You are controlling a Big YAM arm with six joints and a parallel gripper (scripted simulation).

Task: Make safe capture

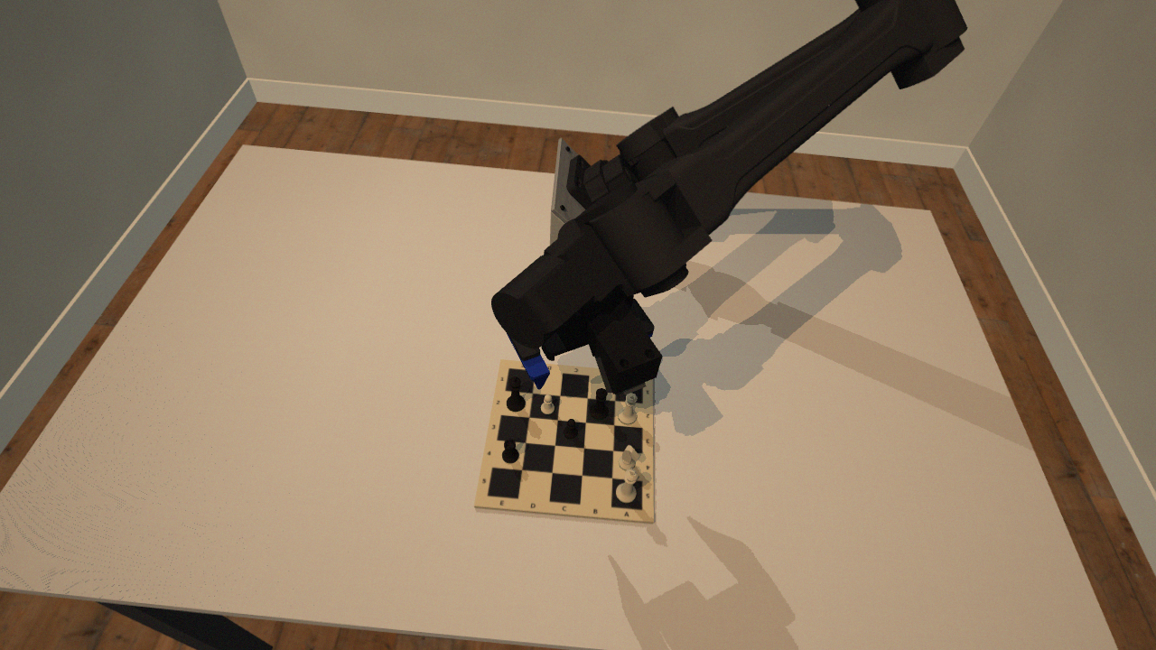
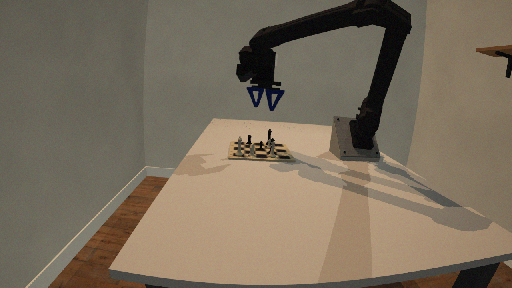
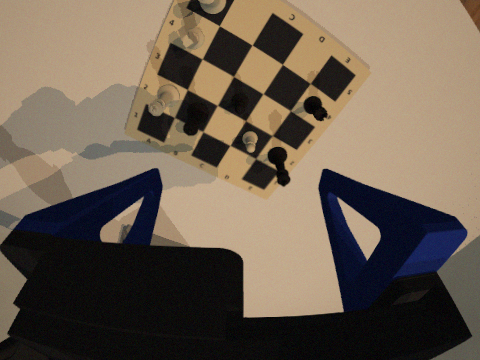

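The black pawn lies 140 mm below my hand. Also, from my hand: white pawn 140 mm below, 30 mm to the right, 30 mm behind; chessboard 160 mm below; black king 130 mm below, 80 mm to the right, 40 mm behind.
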